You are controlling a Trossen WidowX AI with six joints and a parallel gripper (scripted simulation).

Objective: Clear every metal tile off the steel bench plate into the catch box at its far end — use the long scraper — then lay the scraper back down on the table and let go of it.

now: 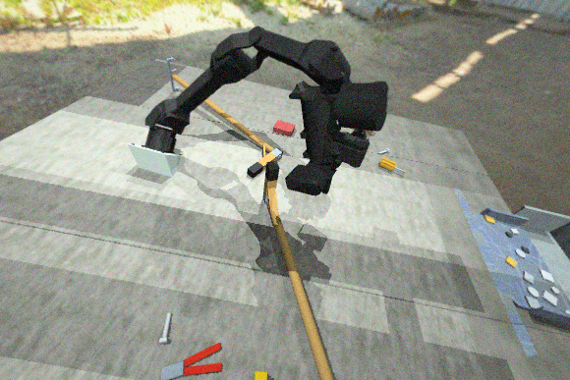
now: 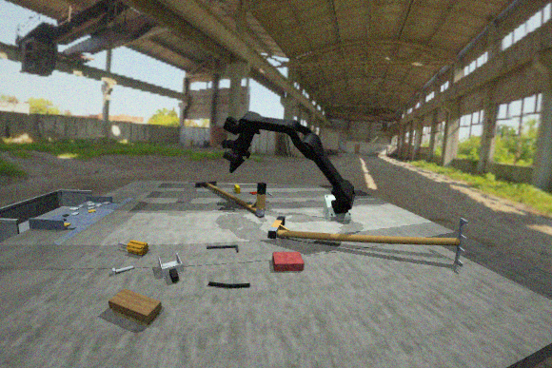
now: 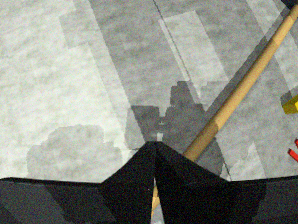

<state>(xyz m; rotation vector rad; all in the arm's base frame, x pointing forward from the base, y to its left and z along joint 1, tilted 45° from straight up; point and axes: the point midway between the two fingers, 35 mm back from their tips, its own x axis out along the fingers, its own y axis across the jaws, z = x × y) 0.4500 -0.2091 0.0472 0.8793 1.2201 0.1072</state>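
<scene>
Now: gripper tip 18 cm to the left of the long scraper and 11 cm above it. From my gripper tip the other things lie so: red block (14 cm behind, 42 cm to the left, 16 cm below); yellow level block (6 cm behind, 33 cm to the right, 15 cm below); yellow screwdriver (26 cm ahead, 33 cm to the left, 16 cm below).
</scene>
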